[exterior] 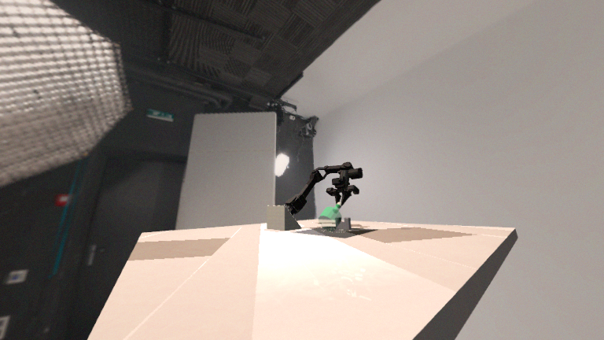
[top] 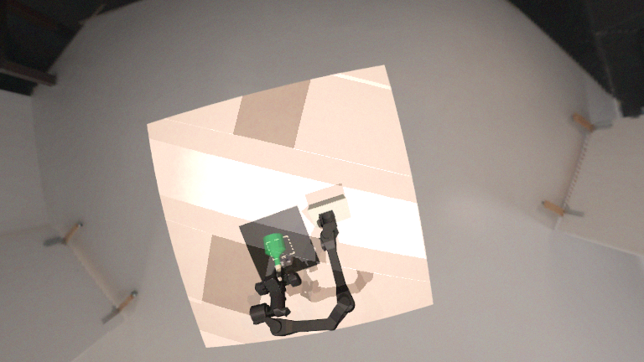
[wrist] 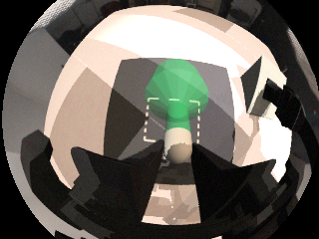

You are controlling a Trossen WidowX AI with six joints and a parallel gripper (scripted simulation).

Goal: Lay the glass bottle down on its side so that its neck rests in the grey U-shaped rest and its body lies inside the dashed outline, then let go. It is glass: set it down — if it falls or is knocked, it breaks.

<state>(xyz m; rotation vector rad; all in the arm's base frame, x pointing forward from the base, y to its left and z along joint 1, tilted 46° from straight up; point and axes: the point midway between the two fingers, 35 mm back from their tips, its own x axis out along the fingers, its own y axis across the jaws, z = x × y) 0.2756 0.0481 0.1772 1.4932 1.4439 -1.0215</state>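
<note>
My gripper tip is now 40 mm to the left of the green glass bottle and 30 mm above it. Round my gripper tip: dark mat (120 mm below, 60 mm to the right).
</note>
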